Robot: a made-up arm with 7 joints.
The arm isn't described. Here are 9 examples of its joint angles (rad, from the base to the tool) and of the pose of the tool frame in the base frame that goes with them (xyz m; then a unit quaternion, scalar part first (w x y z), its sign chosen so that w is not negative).
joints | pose
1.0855 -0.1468 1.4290 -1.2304 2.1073 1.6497 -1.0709 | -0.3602 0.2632 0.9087 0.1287 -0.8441 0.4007 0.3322
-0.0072 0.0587 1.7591 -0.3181 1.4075 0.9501 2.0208 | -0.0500 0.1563 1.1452 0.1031 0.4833 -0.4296 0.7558
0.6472 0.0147 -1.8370 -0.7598 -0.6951 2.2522 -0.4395 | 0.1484 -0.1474 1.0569 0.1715 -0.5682 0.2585 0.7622
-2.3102 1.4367 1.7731 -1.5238 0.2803 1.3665 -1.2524 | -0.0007 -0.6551 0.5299 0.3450 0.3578 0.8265 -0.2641
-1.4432 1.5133 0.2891 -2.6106 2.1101 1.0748 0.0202 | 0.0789 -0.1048 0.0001 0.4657 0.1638 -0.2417 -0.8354
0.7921 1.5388 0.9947 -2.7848 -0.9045 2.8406 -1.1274 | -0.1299 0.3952 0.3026 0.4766 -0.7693 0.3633 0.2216
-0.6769 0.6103 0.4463 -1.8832 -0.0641 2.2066 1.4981 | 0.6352 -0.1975 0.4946 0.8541 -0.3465 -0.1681 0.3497
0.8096 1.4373 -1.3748 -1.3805 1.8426 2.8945 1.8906 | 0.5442 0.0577 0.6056 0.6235 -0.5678 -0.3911 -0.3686
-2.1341 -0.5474 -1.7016 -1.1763 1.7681 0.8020 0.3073 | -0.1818 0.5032 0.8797 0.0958 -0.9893 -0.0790 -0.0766
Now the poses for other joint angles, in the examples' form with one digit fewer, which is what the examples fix.
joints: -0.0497 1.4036 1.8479 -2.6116 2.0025 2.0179 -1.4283
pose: 0.087 0.334 0.372 0.419 0.633 -0.641 -0.112
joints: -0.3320 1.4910 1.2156 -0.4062 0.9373 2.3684 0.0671
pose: 0.673 -0.222 0.327 0.487 -0.152 -0.846 -0.152
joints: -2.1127 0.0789 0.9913 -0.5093 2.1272 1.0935 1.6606
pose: 0.027 -0.237 1.137 0.566 -0.078 -0.810 0.128
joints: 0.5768 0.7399 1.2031 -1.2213 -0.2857 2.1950 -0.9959
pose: 0.213 0.562 0.791 0.721 -0.266 0.573 -0.283
